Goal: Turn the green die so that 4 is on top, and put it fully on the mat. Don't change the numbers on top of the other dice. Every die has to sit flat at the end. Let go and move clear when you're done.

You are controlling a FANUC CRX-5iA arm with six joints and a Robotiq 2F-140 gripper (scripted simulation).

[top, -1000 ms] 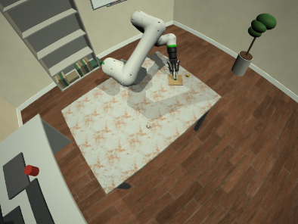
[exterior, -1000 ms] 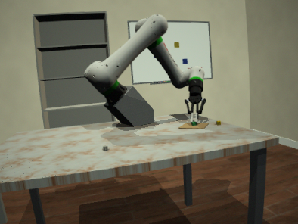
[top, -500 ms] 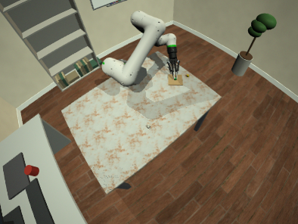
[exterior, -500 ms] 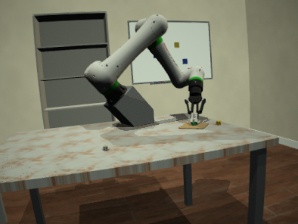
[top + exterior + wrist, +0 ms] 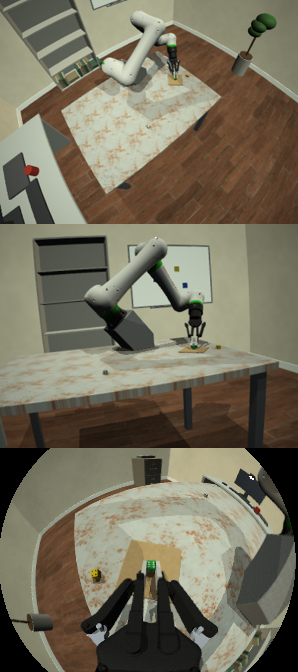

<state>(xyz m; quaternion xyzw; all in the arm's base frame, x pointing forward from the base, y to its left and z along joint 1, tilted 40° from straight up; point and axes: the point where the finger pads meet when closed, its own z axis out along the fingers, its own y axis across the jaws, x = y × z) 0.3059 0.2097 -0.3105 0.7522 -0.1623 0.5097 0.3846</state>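
Now: the tan mat 20 mm ahead of my hand, 20 mm to the right of it and 40 mm below it. Also, from my hand: green die (20 mm ahead, 20 mm to the right, 20 mm below); then grey die (170 mm ahead, 560 mm to the right, 30 mm below); then yellow die (90 mm ahead, 110 mm to the left, 30 mm below).
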